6 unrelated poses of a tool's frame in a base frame.
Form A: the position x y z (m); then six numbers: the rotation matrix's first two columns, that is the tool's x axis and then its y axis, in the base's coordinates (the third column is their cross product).
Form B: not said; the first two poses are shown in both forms.
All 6 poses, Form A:
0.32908, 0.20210, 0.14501, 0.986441, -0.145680, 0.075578, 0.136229, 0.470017, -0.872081
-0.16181, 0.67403, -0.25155, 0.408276, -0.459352, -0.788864, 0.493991, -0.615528, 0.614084
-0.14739, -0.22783, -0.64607, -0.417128, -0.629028, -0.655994, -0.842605, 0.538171, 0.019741
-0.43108, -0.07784, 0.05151, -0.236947, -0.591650, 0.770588, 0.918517, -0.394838, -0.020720
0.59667, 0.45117, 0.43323, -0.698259, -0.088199, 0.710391, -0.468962, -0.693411, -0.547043
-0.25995, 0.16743, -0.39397, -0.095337, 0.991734, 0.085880, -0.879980, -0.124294, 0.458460
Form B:
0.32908, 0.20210, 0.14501, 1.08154, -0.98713, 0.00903, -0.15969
-0.16181, 0.67403, -0.25155, 2.23422, 0.79611, 0.01346, -0.60500
-0.14739, -0.22783, -0.64607, 2.52652, -0.46900, 0.86359, 0.18507
-0.43108, -0.07784, 0.05151, 2.09139, -0.41705, -0.26171, -0.87039
0.59667, 0.45117, 0.43323, 2.91495, 0.37399, -0.37726, 0.84723
-0.25995, 0.16743, -0.39397, 1.73913, 0.24868, 0.19245, 0.94927

